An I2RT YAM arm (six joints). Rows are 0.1 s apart.
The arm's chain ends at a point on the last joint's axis. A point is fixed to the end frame.
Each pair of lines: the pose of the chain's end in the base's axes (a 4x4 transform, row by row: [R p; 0 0 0 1], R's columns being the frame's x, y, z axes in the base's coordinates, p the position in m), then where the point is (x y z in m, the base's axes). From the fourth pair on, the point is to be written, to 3 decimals.
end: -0.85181 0.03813 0.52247 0.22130; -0.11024 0.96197 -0.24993 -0.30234; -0.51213 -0.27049 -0.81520 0.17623; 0 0 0 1
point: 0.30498 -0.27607 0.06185
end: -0.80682 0.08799 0.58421 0.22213; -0.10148 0.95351 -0.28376 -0.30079; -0.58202 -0.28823 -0.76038 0.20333; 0 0 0 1
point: 0.31612 -0.27957 0.09614
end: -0.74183 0.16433 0.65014 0.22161; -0.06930 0.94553 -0.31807 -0.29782; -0.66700 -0.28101 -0.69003 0.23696; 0 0 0 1
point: 0.32772 -0.28205 0.14069
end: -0.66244 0.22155 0.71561 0.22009; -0.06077 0.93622 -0.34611 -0.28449; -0.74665 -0.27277 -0.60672 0.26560; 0 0 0 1
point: 0.337 -0.273 0.182
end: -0.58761 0.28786 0.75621 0.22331; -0.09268 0.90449 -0.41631 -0.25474; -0.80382 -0.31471 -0.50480 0.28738; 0 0 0 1
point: 0.348 -0.254 0.215
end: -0.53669 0.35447 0.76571 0.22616; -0.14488 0.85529 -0.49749 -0.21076; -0.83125 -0.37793 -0.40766 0.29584; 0 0 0 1
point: 0.355 -0.223 0.233
